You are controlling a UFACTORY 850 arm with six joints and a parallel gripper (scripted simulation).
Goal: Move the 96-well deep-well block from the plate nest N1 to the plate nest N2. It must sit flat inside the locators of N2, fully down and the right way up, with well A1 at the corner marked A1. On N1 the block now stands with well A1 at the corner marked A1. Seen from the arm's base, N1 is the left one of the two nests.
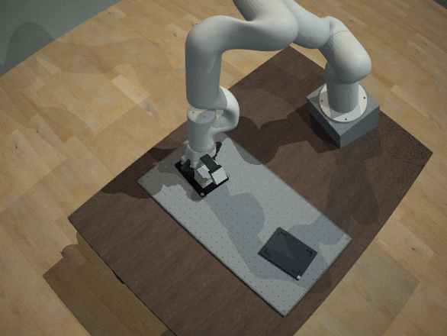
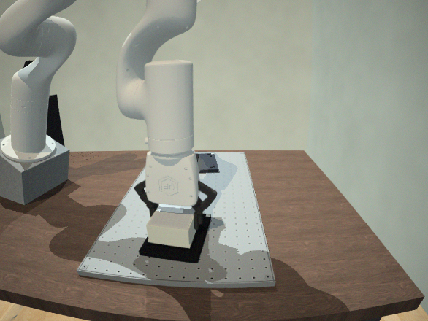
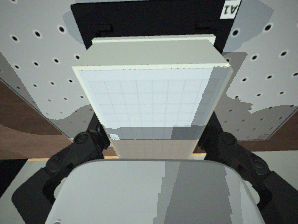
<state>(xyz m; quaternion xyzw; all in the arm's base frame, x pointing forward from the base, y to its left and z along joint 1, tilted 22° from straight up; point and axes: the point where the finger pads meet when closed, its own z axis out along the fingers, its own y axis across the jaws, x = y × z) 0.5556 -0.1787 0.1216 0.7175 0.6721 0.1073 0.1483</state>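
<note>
The 96-well deep-well block lies right at my hand. The rest, counted from my hand: black plate nest N2: 4 cm below; black plate nest N1: 43 cm to the left, 4 cm below.
</note>
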